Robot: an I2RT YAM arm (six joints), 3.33 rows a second.
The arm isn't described. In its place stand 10 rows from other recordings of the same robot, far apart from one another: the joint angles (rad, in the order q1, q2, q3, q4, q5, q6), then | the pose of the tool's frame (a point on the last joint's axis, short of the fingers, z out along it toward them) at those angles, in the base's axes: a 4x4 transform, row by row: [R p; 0 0 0 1], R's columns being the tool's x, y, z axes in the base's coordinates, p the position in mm.
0.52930, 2.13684, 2.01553, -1.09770, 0.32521, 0.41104 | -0.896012 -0.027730 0.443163 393.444; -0.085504 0.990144 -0.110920 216.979; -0.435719 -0.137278 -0.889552 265.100; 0 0 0 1
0.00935, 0.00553, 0.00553, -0.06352, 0.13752, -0.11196 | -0.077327 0.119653 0.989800 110.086; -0.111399 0.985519 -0.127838 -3.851; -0.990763 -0.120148 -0.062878 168.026; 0 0 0 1
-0.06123, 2.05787, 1.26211, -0.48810, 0.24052, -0.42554 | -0.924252 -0.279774 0.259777 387.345; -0.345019 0.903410 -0.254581 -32.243; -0.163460 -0.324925 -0.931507 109.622; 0 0 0 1
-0.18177, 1.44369, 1.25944, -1.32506, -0.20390, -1.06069 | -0.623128 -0.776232 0.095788 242.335; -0.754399 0.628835 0.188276 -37.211; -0.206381 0.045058 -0.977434 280.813; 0 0 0 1
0.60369, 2.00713, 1.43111, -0.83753, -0.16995, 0.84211 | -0.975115 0.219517 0.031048 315.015; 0.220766 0.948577 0.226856 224.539; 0.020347 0.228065 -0.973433 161.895; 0 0 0 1
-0.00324, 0.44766, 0.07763, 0.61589, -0.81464, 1.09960 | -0.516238 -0.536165 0.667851 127.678; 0.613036 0.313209 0.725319 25.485; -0.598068 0.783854 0.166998 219.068; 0 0 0 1
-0.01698, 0.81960, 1.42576, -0.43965, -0.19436, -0.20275 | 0.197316 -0.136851 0.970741 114.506; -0.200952 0.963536 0.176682 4.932; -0.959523 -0.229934 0.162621 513.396; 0 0 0 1
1.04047, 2.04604, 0.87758, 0.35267, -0.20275, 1.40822 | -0.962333 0.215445 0.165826 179.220; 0.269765 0.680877 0.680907 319.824; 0.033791 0.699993 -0.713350 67.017; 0 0 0 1
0.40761, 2.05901, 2.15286, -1.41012, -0.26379, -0.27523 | -0.734666 -0.667768 0.119800 372.191; -0.603005 0.723647 0.335739 170.820; -0.310889 0.174416 -0.934306 324.477; 0 0 0 1
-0.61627, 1.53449, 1.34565, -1.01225, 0.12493, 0.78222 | -0.109621 0.969196 0.220550 243.739; 0.934663 0.176010 -0.308909 -178.075; -0.338212 0.172277 -0.925166 288.334; 0 0 0 1
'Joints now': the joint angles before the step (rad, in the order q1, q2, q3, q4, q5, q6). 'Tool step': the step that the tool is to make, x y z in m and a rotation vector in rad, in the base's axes. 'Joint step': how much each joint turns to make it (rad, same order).
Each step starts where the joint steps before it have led.
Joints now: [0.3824 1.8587 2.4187 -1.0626 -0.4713 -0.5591]
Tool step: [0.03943 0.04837 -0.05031 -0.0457 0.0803 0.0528]
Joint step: [0.0737 0.1488 0.0001 0.0584 0.0225 0.0035]
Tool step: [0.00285 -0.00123 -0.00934 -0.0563 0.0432 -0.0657]
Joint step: [-0.0001 0.0130 0.0019 -0.0469 0.0717 0.0138]
